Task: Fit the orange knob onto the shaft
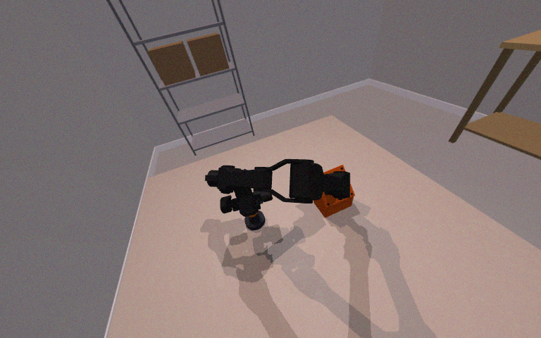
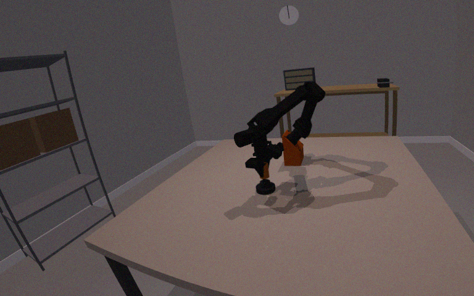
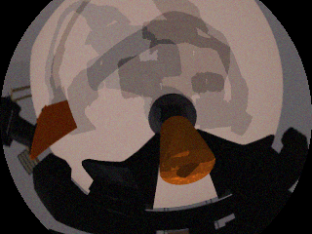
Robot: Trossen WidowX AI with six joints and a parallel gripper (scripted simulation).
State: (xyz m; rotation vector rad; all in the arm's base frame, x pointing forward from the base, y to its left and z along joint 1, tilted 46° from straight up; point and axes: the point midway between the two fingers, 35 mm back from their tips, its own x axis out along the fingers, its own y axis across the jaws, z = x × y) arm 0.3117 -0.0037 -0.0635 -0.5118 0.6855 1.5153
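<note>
The orange knob is 20 mm above my gripper tip. Also, from my gripper tip: dark round pedestal: 40 mm below.
</note>
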